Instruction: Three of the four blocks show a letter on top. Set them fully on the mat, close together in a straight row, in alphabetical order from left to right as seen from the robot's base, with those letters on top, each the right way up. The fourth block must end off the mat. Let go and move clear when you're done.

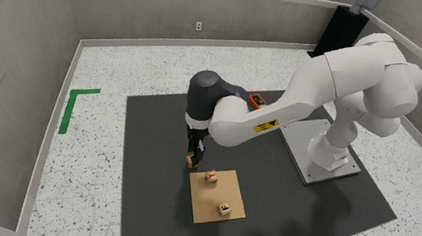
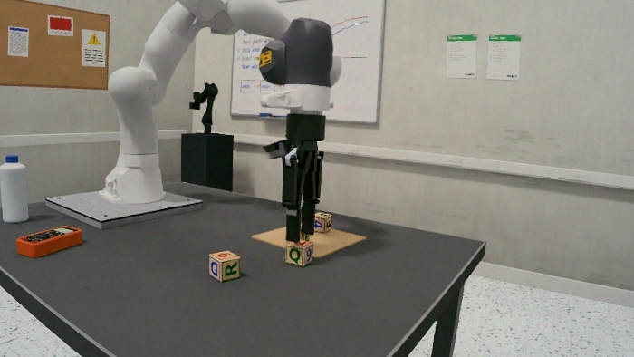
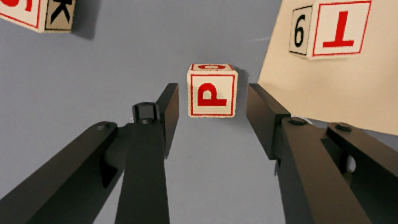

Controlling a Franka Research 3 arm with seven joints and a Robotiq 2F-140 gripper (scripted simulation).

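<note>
The tan mat is 150 mm to the left of my hand, 80 mm below it and 80 mm behind it. Round my hand: white bottle: 710 mm behind, 300 mm to the right; orange meter: 430 mm behind, 320 mm to the right, 70 mm below; T block: 90 mm to the left, 60 mm below, 60 mm behind.
</note>
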